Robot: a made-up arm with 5 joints.
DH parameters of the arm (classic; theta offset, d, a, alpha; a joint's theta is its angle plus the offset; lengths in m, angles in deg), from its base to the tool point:
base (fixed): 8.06 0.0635 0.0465 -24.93
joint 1: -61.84 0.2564 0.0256 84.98
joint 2: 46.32 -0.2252 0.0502 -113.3
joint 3: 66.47 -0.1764 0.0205 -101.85
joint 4: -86.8 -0.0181 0.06 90
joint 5: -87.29 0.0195 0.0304 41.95
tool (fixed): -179.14 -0.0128 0 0
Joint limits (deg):
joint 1: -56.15..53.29
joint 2: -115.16..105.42
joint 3: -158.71..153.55
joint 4: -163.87..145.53
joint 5: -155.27..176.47
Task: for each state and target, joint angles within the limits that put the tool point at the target. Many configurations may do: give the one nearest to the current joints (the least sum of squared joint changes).
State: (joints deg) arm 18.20 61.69 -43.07 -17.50 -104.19
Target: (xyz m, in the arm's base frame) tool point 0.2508 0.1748 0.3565
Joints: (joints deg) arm 12.81 53.33 -36.85 -8.16 -117.74
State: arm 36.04 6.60 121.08 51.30 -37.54
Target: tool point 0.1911 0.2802 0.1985
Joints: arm 52.07 39.47 126.15 38.06 -40.60
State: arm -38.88 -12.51 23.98 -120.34 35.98
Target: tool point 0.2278 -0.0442 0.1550
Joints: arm -2.14 -35.35 41.58 -146.65 32.33
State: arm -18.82 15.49 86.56 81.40 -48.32
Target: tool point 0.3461 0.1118 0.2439
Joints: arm 9.56 19.52 67.84 93.87 -31.83
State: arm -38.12 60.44 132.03 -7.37 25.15
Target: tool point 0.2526 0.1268 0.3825
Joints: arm -22.97 77.85 129.64 -12.55 33.36
